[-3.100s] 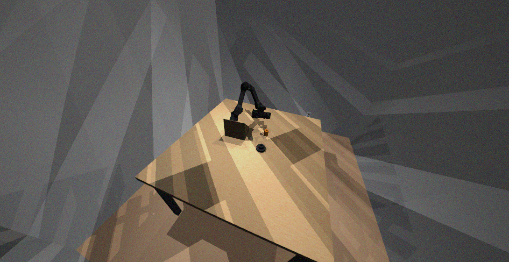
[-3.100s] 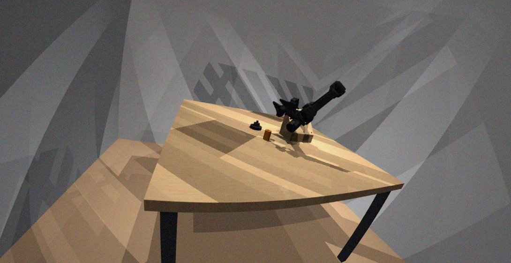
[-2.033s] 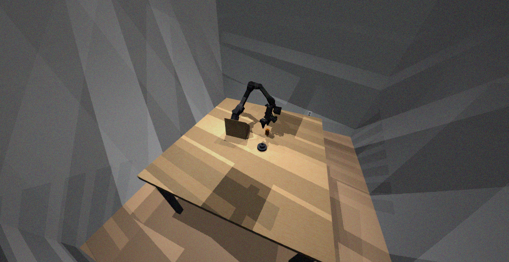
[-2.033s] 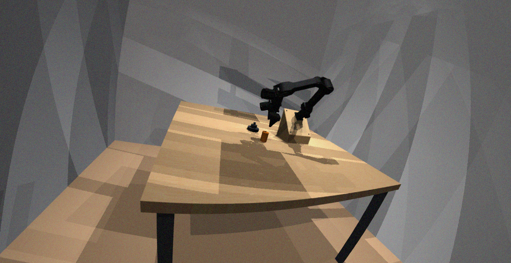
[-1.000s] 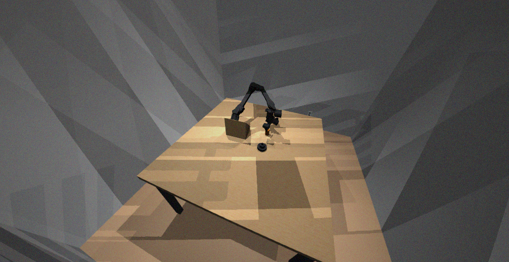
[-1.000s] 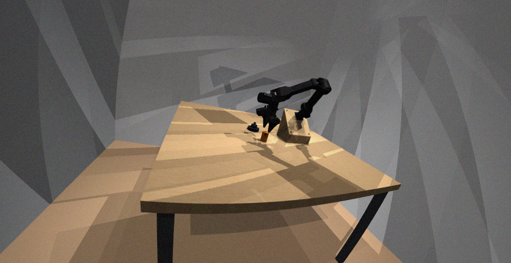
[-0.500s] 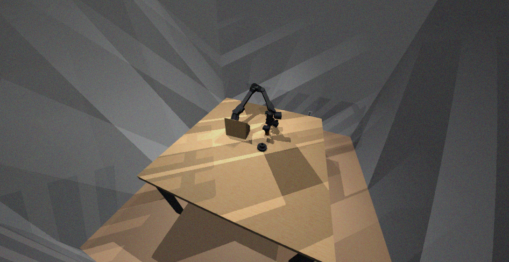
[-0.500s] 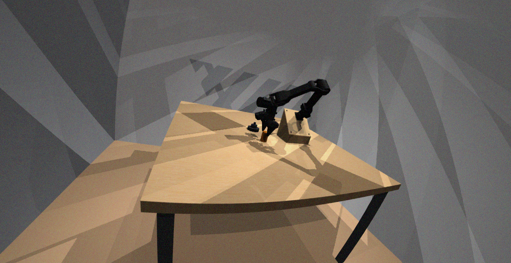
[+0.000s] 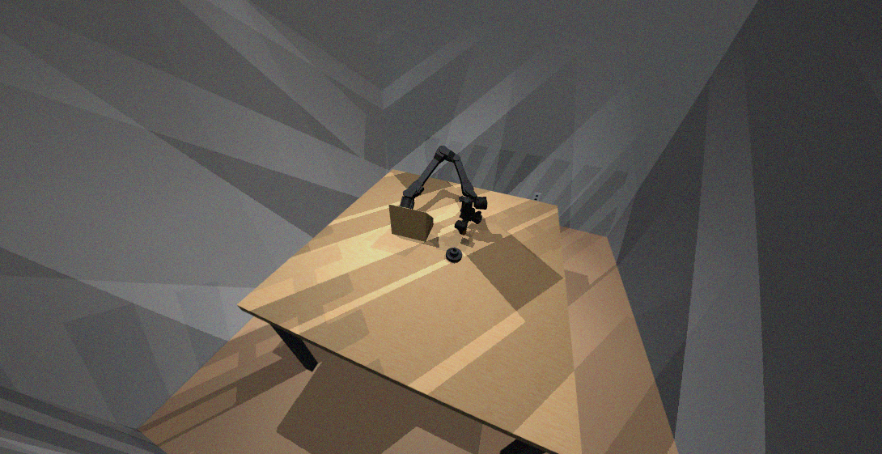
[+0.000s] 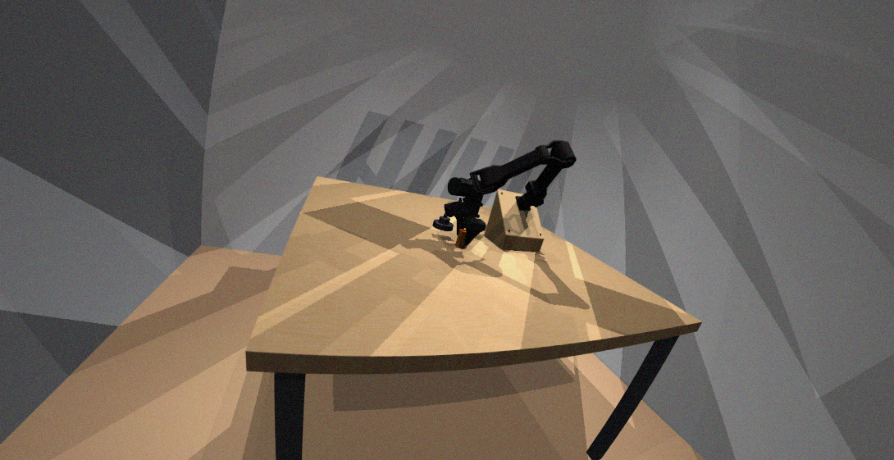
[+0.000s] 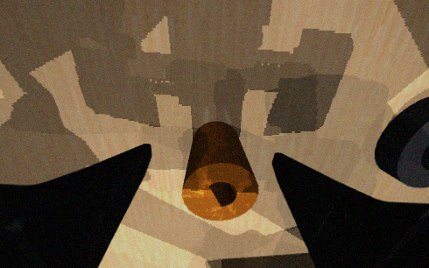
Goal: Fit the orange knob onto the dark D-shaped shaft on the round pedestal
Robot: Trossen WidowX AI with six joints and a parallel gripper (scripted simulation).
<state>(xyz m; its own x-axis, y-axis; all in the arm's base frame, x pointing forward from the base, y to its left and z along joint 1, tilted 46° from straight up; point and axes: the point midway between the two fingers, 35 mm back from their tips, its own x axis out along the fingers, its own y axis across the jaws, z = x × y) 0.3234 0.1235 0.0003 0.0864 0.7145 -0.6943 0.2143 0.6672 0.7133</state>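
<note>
My gripper tip is now right at the orange knob. The rest, counted from my gripper tip: dark round pedestal (3 cm behind, 19 cm to the right, 1 cm above).
</note>
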